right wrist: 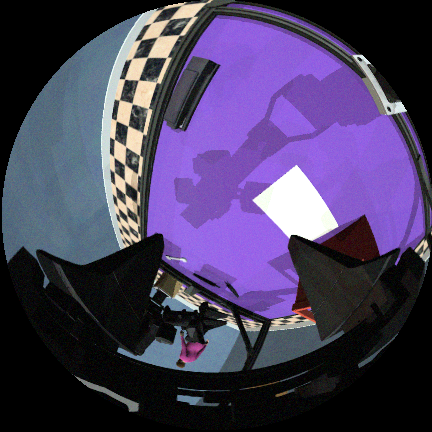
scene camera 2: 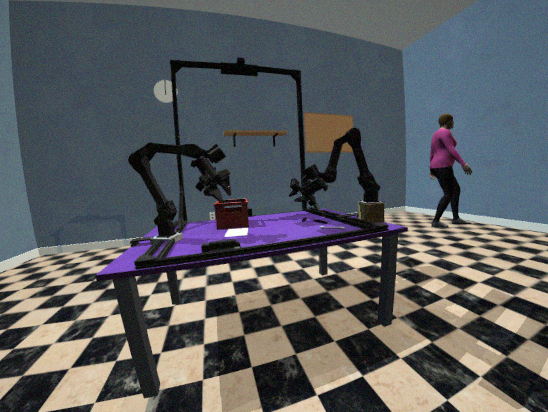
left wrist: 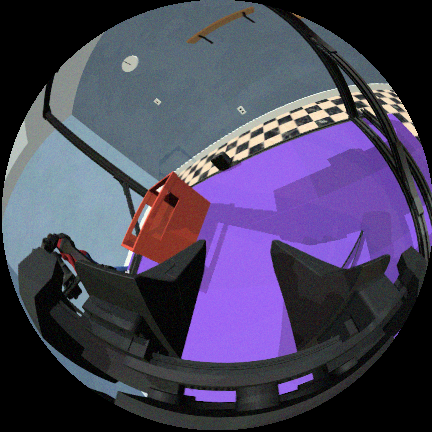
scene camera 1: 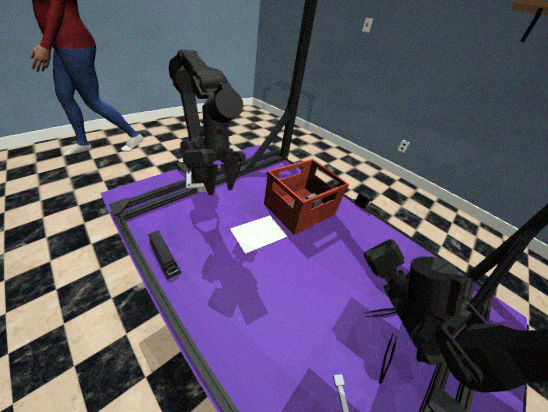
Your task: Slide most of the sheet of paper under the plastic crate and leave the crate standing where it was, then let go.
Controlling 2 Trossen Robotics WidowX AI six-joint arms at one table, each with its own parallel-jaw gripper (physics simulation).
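Observation:
The white sheet of paper lies flat on the purple table beside the red crate. One paper edge runs close along the crate's base; I cannot tell if any of it is underneath. The crate stands upright. My right gripper is wide open and empty, in the air above the table. My left gripper is partly open and empty, raised to the right of the crate; its fingertips are hard to make out in scene camera 1.
A black stapler-like object lies left of the paper. Black tweezers and a thin white tool lie toward the left arm's side. Dark rails edge the table. A dark post rises behind the crate.

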